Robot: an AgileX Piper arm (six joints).
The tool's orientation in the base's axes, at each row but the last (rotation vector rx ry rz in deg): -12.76 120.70 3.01; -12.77 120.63 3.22; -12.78 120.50 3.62; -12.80 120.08 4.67; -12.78 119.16 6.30; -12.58 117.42 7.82; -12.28 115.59 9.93; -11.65 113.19 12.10; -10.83 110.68 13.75; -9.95 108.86 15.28; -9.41 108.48 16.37; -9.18 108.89 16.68
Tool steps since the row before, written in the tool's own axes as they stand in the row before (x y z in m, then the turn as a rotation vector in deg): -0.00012 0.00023 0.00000 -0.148 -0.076 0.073; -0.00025 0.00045 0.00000 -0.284 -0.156 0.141; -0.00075 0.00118 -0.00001 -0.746 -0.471 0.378; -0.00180 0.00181 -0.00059 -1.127 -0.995 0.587; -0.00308 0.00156 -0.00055 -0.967 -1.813 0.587; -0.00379 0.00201 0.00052 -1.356 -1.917 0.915; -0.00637 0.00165 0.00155 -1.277 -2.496 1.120; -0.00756 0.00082 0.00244 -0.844 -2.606 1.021; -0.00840 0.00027 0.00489 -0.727 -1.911 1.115; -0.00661 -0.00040 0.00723 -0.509 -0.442 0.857; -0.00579 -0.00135 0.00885 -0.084 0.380 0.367; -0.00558 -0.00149 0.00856 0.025 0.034 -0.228
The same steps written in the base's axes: 0.00002 0.00024 0.00009 0.150 -0.045 0.092; 0.00004 0.00048 0.00019 0.290 -0.096 0.177; 0.00015 0.00126 0.00059 0.781 -0.312 0.463; 0.00004 0.00191 0.00179 1.247 -0.746 0.701; 0.00070 0.00178 0.00293 1.337 -1.565 0.574; 0.00176 0.00243 0.00311 1.820 -1.567 0.763; 0.00373 0.00242 0.00509 2.097 -2.092 0.586; 0.00498 0.00173 0.00600 1.863 -2.242 0.223; 0.00738 0.00166 0.00611 1.734 -1.548 0.134; 0.00889 0.00149 0.00385 1.060 -0.201 0.159; 0.01031 0.00100 0.00252 0.265 0.464 0.008; 0.01003 0.00078 0.00232 -0.224 -0.030 0.054
